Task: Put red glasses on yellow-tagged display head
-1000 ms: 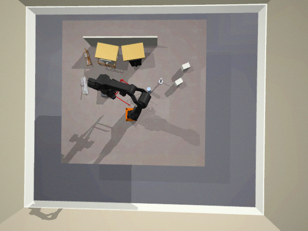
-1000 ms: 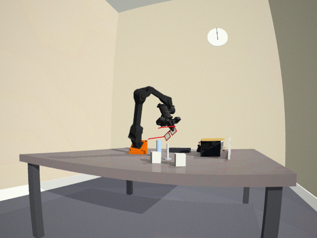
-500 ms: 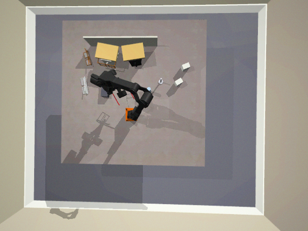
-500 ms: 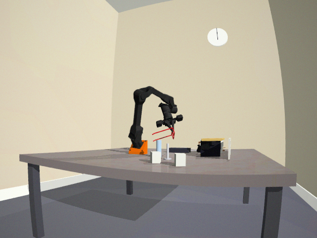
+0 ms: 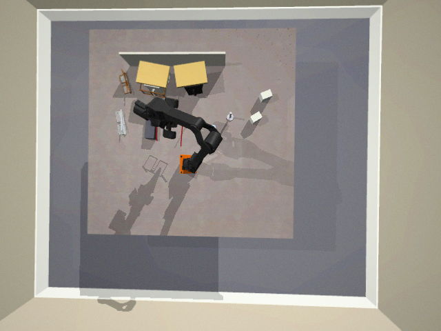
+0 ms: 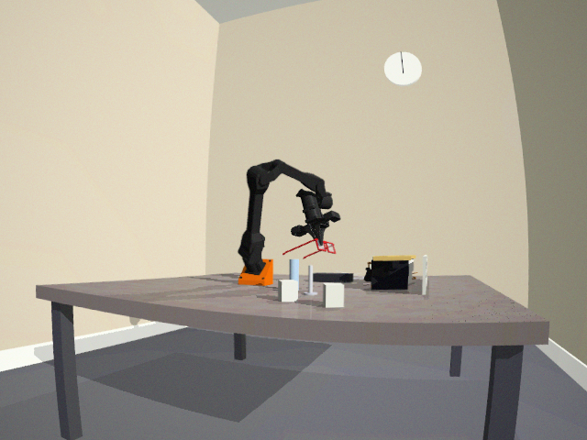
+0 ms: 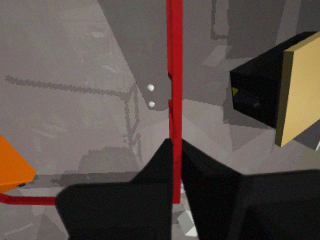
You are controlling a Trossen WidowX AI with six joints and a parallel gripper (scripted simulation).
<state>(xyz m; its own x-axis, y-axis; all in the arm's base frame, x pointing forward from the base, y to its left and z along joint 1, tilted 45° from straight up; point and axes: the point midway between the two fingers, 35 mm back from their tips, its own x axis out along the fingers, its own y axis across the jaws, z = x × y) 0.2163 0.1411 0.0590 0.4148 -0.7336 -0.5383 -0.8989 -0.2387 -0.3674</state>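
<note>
The dark display head lies 24 cm ahead of my gripper tip, 4 cm to the right of it and 9 cm below it. The rest, counted from my gripper tip: dark case: 3 cm behind, 20 cm to the left, 13 cm below; pale blue cylinder: 2 cm behind, 19 cm to the right, 10 cm below; thin grey peg: 8 cm ahead, 28 cm to the right, 12 cm below.
</note>
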